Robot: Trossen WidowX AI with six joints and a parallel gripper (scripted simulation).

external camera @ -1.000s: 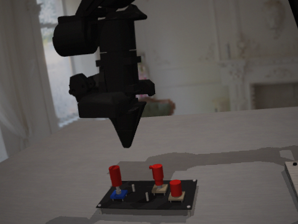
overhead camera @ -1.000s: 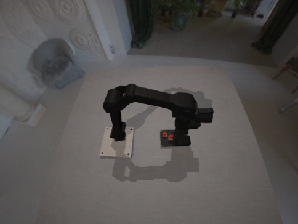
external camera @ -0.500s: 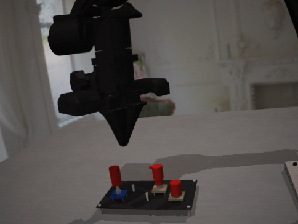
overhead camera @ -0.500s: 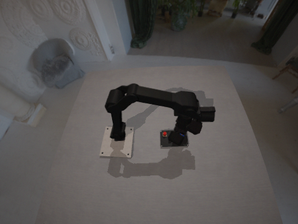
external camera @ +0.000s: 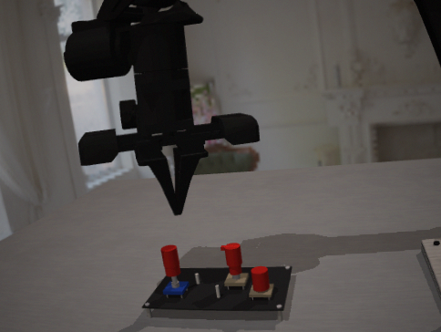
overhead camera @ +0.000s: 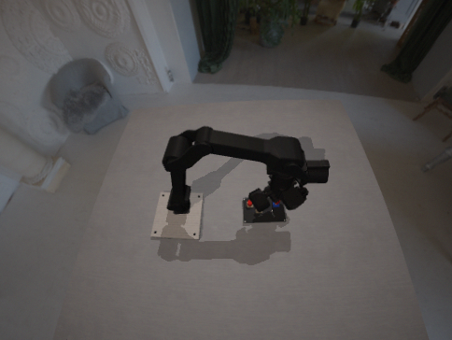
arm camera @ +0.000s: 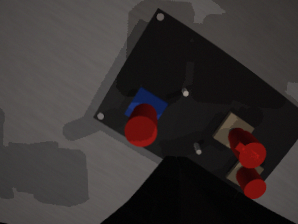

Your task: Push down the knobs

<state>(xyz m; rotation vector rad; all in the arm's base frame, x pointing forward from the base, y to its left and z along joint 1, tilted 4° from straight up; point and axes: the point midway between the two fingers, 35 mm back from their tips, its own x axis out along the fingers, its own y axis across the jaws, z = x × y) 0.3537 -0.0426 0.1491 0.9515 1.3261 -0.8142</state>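
The blue potentiometer is 7 cm below my gripper tip, 2 cm ahead of it and 1 cm to the left of it. From my gripper tip the other things lie so: tan potentiometer: 7 cm below, 5 cm behind, 1 cm to the right.
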